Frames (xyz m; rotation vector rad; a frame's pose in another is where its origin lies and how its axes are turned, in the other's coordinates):
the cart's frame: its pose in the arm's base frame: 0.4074 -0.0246 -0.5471 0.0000 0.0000 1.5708
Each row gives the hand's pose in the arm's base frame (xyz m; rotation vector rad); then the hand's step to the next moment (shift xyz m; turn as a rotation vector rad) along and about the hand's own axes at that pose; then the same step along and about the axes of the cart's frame.
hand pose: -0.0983 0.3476 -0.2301 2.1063 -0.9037 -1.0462
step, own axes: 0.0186 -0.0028 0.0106 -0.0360 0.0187 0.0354
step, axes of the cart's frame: -0.0153 -0.0004 -0.0152 0.0098 0.0517 0.0116
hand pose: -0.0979 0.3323 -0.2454 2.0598 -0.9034 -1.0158
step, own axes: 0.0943 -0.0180 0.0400 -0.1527 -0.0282 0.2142
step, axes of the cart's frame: -0.0759 -0.0149 -0.0696 0.0836 0.2421 -0.0664
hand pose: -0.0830 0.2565 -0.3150 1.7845 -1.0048 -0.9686
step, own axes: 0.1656 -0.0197 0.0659 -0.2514 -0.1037 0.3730
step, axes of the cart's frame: -0.1624 -0.0085 -0.0755 0.1498 0.4027 -0.1687
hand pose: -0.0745 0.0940 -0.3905 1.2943 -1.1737 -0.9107
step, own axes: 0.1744 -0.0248 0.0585 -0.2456 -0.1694 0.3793
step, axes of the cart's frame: -0.1847 0.0172 -0.0077 0.1360 0.3998 -0.2335
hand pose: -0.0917 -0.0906 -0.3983 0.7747 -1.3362 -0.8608
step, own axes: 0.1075 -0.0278 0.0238 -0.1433 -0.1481 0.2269
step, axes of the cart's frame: -0.1072 0.0224 0.0301 0.0554 0.2429 -0.1786
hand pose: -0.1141 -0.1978 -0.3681 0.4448 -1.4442 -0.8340
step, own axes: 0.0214 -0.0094 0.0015 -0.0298 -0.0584 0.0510
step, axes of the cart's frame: -0.0214 0.0053 0.0080 -0.0057 0.0605 -0.0566
